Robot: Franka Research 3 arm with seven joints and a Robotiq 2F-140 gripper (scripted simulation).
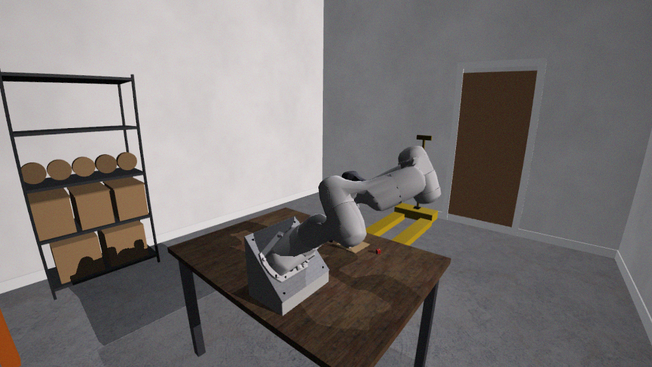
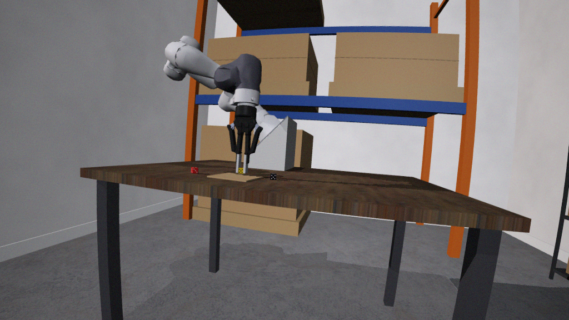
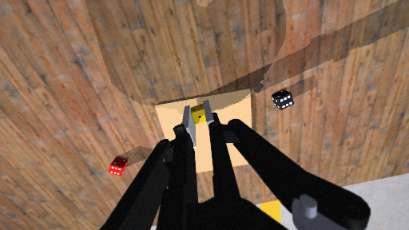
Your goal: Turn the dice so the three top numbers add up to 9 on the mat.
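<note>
The yellow die lies 3 cm below my hand. Round my hand: red die: 4 cm ahead, 16 cm to the right, 3 cm below; then black die: 3 cm ahead, 12 cm to the left, 3 cm below; then tan mat: 5 cm ahead, 4 cm below.
</note>
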